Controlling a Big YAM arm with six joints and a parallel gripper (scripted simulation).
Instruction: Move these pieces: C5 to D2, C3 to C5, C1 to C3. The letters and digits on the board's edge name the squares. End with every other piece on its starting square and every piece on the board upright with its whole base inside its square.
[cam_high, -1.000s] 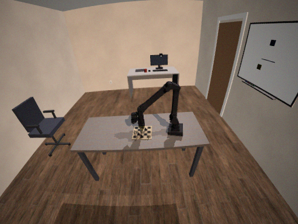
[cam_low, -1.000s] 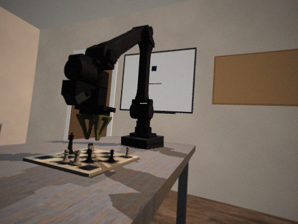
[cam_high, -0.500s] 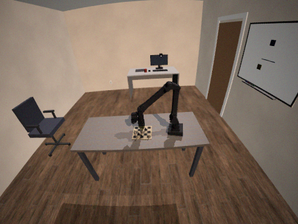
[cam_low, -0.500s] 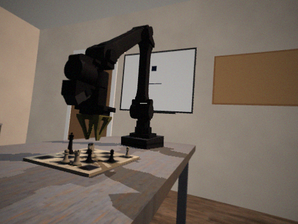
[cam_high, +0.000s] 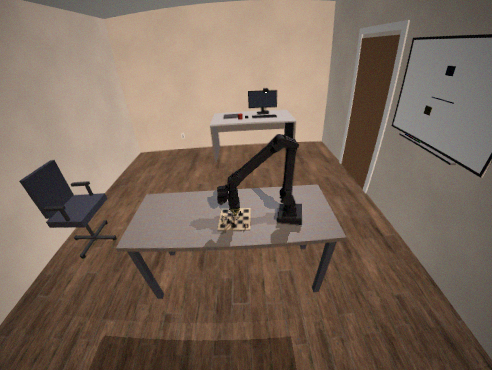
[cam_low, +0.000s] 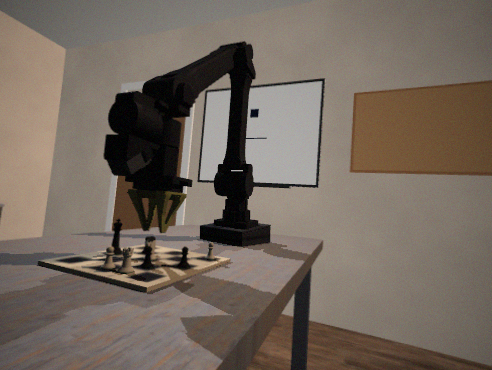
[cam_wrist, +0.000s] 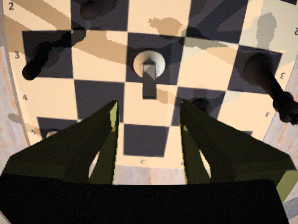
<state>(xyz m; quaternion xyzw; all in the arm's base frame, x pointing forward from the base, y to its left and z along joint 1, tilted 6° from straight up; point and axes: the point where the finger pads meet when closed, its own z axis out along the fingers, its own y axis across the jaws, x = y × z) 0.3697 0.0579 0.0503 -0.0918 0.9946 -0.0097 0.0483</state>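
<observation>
The chessboard lies 10 mm ahead of my hand and 60 mm below it. The rest, counted from my hand: white rook: 80 mm ahead, 40 mm to the left, 40 mm below; then tall black piece: 20 mm ahead, 80 mm to the right, 20 mm below.
</observation>
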